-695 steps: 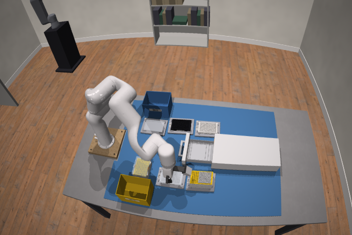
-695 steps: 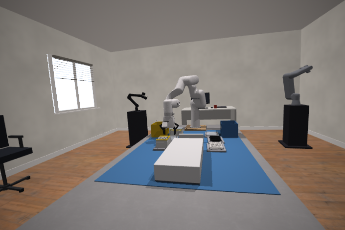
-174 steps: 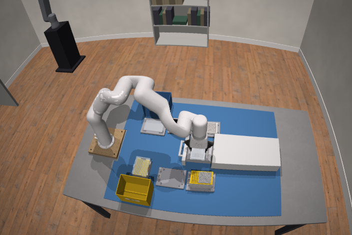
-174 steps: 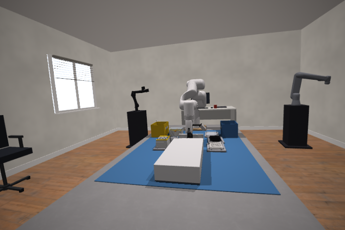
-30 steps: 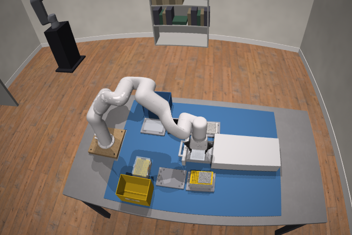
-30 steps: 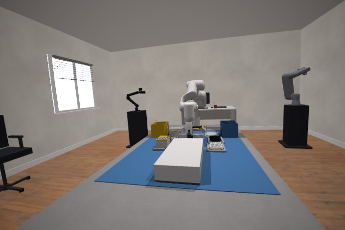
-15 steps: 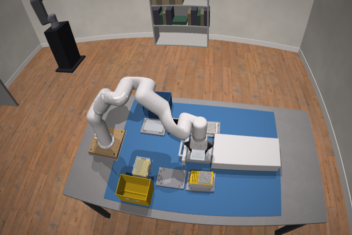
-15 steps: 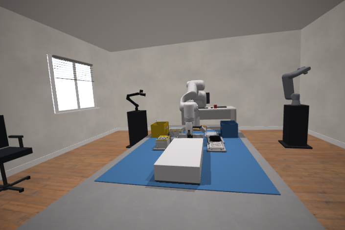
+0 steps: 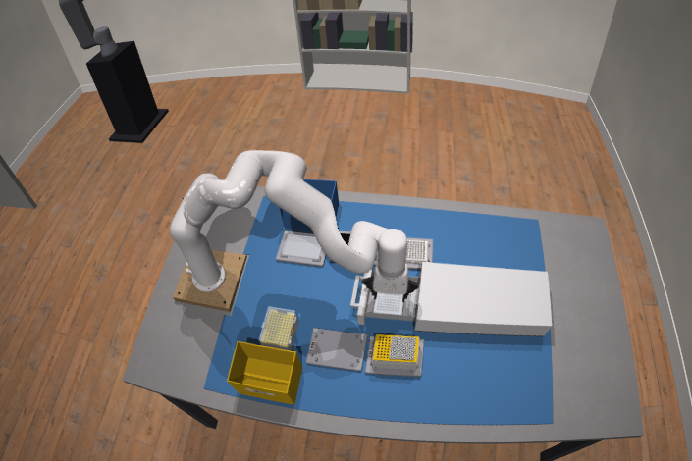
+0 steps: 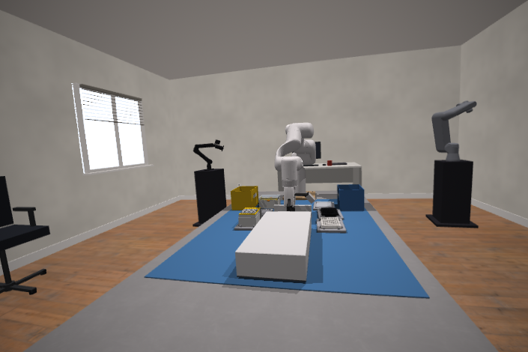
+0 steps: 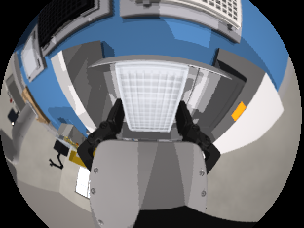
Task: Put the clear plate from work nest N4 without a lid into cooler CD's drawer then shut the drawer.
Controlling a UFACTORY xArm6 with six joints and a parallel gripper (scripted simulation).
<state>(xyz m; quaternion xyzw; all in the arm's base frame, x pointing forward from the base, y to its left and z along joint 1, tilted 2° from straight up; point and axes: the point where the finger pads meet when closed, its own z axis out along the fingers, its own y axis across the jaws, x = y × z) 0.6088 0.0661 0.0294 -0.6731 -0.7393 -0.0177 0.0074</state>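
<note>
Right now my hand is 1 cm above the clear plate. Round my hand: yellow tip box 5 cm ahead, 20 cm to the right, 2 cm above; white well plate 3 cm ahead, 19 cm to the left, 2 cm below; drawer 3 cm ahead, 1 cm below.
</note>
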